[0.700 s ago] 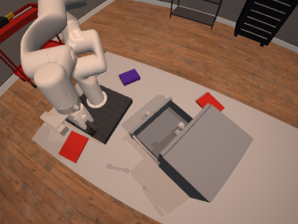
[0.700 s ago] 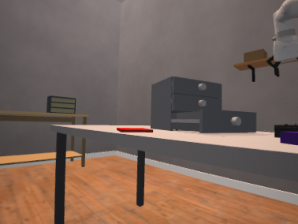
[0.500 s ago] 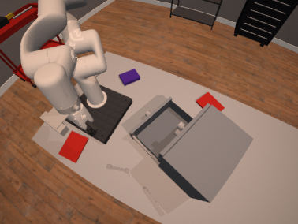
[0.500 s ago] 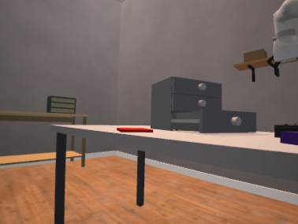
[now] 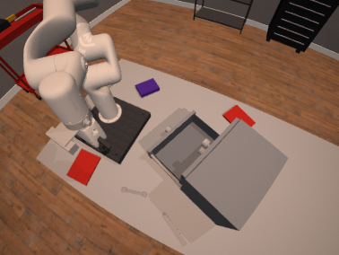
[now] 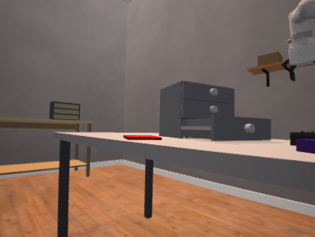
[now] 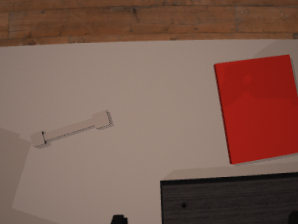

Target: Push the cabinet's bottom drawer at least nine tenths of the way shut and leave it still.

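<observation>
Now: the bottom drawer 25 cm ahead of my hand, 23 cm to the left of it and 25 cm below it. Round my hand: purple block: 13 cm behind, 47 cm to the left, 26 cm below.
</observation>
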